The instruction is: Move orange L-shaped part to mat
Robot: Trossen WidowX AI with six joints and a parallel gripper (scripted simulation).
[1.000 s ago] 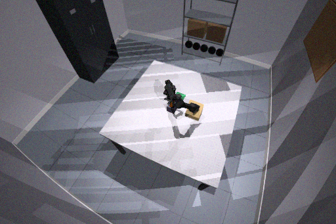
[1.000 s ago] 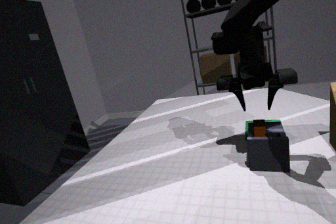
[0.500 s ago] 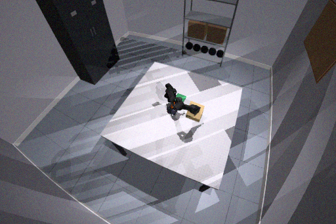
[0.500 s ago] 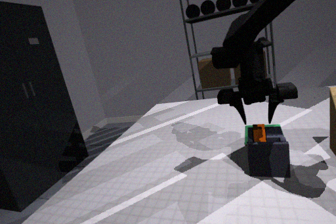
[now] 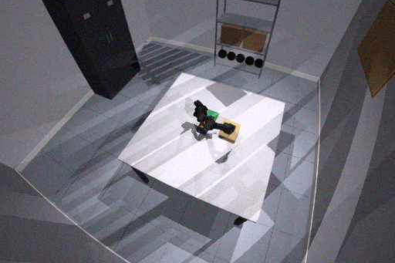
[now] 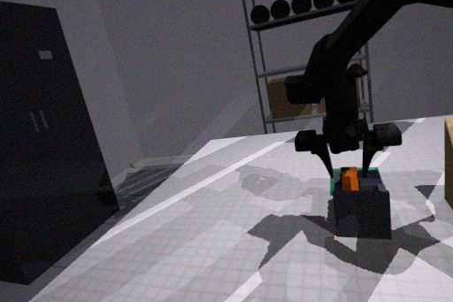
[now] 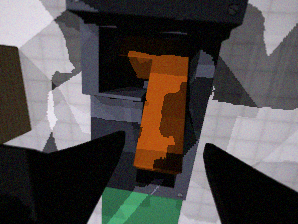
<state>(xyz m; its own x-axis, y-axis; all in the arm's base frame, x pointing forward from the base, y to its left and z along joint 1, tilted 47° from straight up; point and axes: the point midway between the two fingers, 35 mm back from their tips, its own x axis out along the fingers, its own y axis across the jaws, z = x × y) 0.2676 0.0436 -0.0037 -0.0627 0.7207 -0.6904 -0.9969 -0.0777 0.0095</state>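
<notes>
The orange L-shaped part lies 2 cm behind my gripper tip, 3 cm to the left of it and 4 cm below it. Also, from my gripper tip: green mat (1 cm behind, 14 cm to the right, 9 cm below).
</notes>
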